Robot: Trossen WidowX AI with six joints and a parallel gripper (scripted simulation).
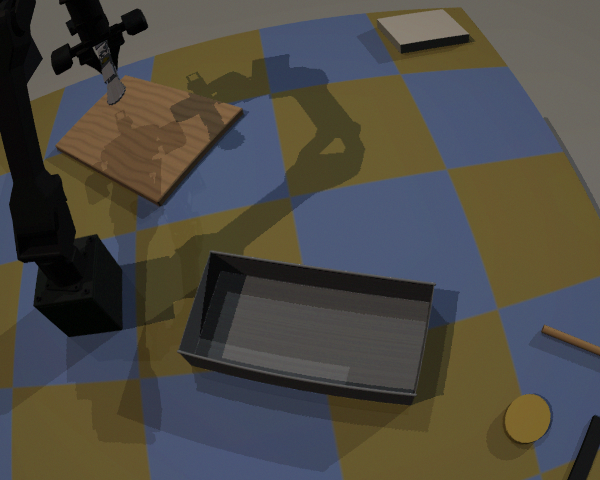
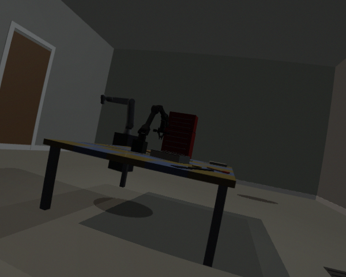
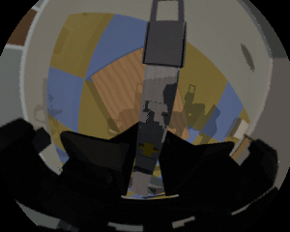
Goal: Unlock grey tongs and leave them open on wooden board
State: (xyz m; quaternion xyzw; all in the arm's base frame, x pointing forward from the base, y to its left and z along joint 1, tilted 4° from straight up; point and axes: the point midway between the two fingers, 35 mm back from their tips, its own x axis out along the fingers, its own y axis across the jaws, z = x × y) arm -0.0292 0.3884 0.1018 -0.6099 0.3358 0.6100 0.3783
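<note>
Now: gripper tip 2 cm short of the wooden board, 1 cm to the left of it and 15 cm above it. The rest, counted from my gripper tip: black bar (69 cm ahead, 76 cm to the right, 15 cm below); then white flat block (61 cm ahead, 26 cm to the left, 14 cm below); then roasting tin (37 cm ahead, 43 cm to the right, 13 cm below).
</note>
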